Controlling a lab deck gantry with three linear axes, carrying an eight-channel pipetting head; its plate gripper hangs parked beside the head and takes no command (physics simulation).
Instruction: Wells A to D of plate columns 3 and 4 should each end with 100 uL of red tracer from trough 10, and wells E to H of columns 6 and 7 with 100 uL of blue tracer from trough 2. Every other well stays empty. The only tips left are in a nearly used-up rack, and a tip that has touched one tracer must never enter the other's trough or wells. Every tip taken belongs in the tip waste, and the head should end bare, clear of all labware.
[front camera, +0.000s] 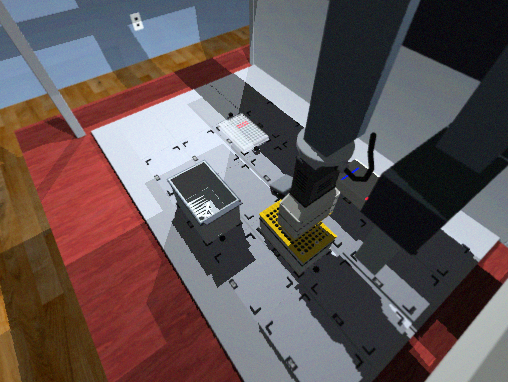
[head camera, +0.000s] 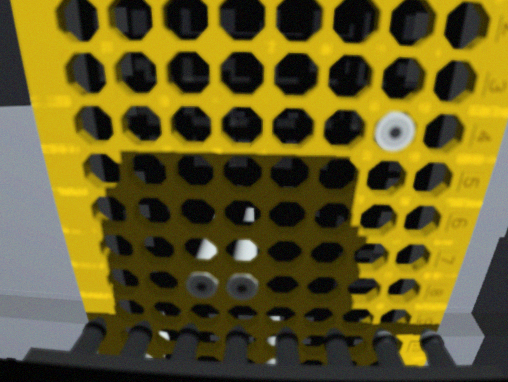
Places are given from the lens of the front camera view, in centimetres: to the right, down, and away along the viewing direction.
dark grey wall (front camera: 421, 96): 34, -19, 58
